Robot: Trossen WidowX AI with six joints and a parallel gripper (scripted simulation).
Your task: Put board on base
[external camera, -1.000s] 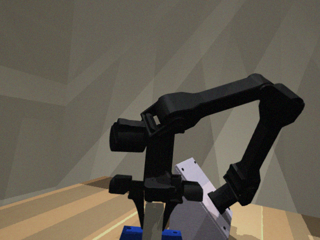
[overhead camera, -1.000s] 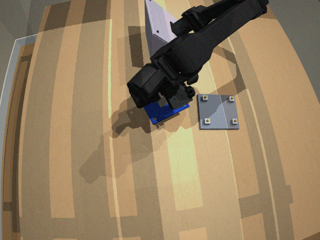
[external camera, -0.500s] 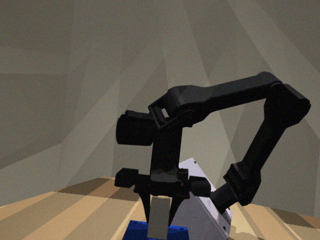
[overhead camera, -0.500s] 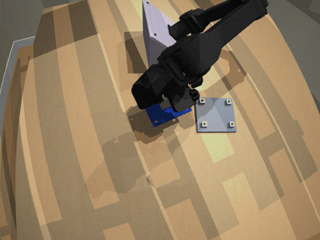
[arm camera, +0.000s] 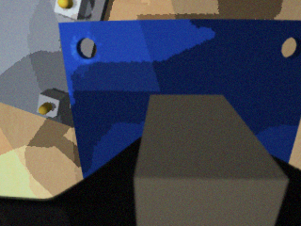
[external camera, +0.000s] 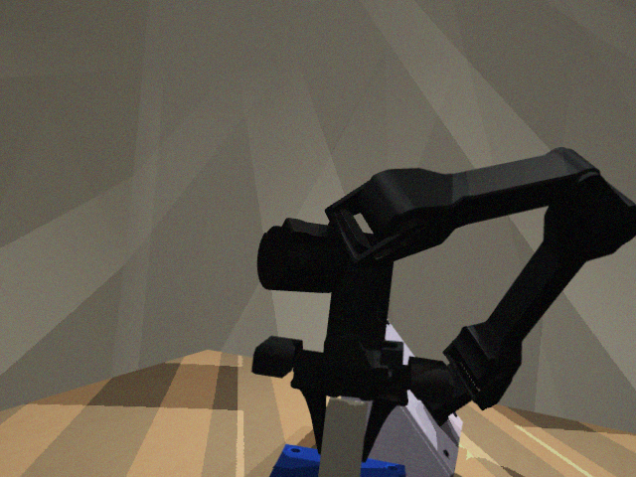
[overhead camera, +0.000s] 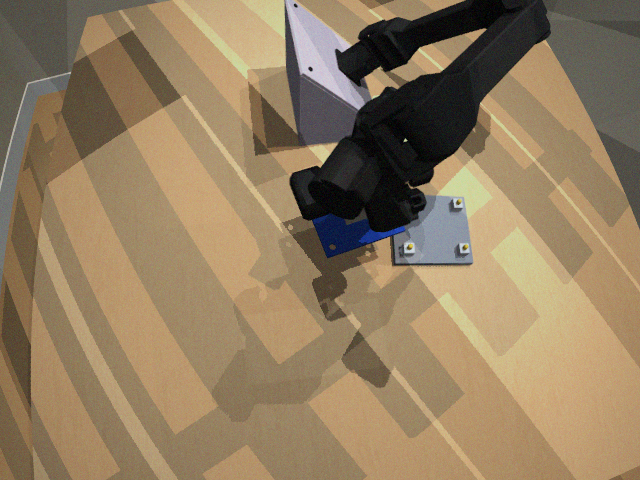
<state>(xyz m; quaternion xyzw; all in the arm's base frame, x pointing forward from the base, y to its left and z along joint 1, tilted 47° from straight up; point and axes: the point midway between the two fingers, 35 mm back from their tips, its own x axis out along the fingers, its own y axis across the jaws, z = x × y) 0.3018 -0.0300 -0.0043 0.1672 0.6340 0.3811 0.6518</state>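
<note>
The grey base is 1 cm ahead of my gripper tip, 15 cm to the left of it and 10 cm below it. Also, from my gripper tip: flat blue board right at my gripper tip.
</note>
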